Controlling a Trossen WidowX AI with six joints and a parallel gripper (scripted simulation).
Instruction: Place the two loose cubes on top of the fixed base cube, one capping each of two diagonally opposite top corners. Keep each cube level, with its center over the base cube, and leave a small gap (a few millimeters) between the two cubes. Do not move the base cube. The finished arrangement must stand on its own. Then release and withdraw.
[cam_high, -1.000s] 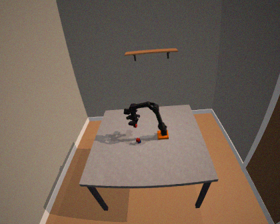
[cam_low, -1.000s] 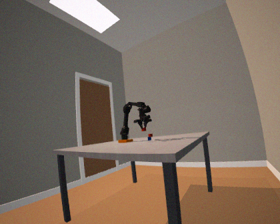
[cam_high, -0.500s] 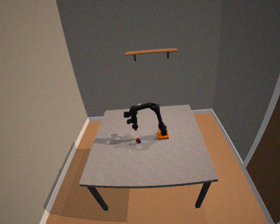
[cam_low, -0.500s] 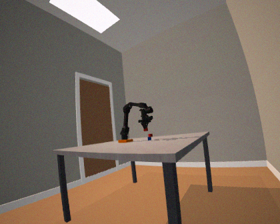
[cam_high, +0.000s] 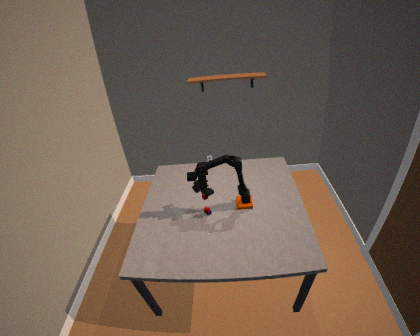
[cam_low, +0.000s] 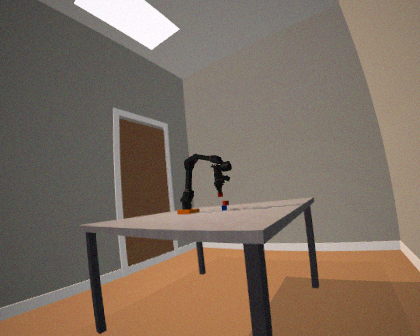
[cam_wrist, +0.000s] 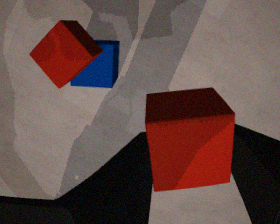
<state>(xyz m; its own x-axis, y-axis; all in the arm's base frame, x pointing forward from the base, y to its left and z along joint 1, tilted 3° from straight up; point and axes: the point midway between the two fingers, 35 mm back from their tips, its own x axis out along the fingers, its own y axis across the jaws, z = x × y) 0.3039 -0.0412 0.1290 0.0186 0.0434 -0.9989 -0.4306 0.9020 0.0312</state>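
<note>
My gripper tip is now 10 cm above the blue cube, 6 cm to the right of it and 1 cm past it.
</note>
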